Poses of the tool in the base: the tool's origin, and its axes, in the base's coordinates. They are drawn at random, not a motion.
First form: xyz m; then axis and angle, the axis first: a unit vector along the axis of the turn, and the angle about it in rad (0 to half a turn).
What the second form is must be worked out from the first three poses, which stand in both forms.
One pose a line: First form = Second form
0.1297 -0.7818 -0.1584 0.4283 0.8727 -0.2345 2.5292 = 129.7 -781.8 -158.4 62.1 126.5 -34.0
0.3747 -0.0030 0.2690 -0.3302 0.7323 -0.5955 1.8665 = 374.7 -3.0 269.0 -35.3 78.3 -63.7
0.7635 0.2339 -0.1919 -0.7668 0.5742 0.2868 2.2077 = 763.5 233.9 -191.9 -97.0 72.6 36.3
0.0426 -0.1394 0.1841 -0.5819 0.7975 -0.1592 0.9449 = 42.6 -139.4 184.1 -31.5 43.2 -8.6
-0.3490 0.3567 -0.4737 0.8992 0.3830 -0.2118 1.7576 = -349.0 356.7 -473.7 90.5 38.6 -21.3
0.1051 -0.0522 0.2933 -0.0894 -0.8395 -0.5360 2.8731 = 105.1 -52.2 293.3 -14.7 -138.2 -88.2
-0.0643 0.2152 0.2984 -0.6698 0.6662 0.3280 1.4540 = -64.3 215.2 298.4 -55.8 55.5 27.3
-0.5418 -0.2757 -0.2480 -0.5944 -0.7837 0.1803 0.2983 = -541.8 -275.7 -248.0 -10.2 -13.4 3.1
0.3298 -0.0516 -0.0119 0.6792 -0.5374 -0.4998 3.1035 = 329.8 -51.6 -11.9 120.8 -95.6 -88.9
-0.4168 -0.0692 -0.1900 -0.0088 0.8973 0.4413 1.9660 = -416.8 -69.2 -190.0 -1.0 101.1 49.7
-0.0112 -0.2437 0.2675 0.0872 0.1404 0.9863 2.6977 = -11.2 -243.7 267.5 13.5 21.7 152.4
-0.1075 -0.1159 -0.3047 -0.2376 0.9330 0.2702 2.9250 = -107.5 -115.9 -304.7 -39.8 156.4 45.3
